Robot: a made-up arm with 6 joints. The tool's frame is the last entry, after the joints.
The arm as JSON. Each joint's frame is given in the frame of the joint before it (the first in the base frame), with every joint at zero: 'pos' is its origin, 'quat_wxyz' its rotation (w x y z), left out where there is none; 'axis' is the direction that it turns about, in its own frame. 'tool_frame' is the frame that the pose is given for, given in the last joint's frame.
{
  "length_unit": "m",
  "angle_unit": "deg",
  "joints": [
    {
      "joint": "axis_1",
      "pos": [
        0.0,
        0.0,
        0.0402
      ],
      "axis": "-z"
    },
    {
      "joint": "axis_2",
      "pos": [
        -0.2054,
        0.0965,
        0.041
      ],
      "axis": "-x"
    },
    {
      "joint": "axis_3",
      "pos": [
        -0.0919,
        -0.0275,
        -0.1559
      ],
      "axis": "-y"
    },
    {
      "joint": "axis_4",
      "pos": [
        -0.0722,
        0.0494,
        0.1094
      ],
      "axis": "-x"
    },
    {
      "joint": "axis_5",
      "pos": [
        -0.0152,
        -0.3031,
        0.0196
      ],
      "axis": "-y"
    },
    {
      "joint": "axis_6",
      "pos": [
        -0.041,
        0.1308,
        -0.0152
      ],
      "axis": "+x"
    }
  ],
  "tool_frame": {
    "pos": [
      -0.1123,
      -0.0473,
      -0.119
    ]
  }
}
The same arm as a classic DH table. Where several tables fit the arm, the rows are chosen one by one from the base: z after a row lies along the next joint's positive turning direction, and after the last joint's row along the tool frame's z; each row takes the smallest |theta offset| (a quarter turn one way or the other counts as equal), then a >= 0, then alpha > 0; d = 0 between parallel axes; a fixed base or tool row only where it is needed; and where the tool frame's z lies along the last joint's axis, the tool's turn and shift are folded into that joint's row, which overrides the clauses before.
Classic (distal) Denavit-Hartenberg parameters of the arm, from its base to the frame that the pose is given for. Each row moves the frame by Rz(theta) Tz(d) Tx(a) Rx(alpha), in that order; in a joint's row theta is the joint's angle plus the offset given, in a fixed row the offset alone. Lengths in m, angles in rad.
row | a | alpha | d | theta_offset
base (fixed) | 0 | 3.1416 | 0 | 0
axis_1 | 0.0965 | 1.5708 | -0.0812 | -1.5708
axis_2 | 0.1559 | -1.5708 | 0.2973 | 1.5708
axis_3 | -0.1094 | 1.5708 | -0.0219 | 0
axis_4 | -0.0196 | -1.5708 | 0.0874 | 0
axis_5 | 0.0152 | -1.5708 | 0.1723 | 0
axis_6 | 0.0473 | 1.5708 | -0.1533 | -1.5708
tool (fixed) | 0 | 0 | -0.119 | 1.5708

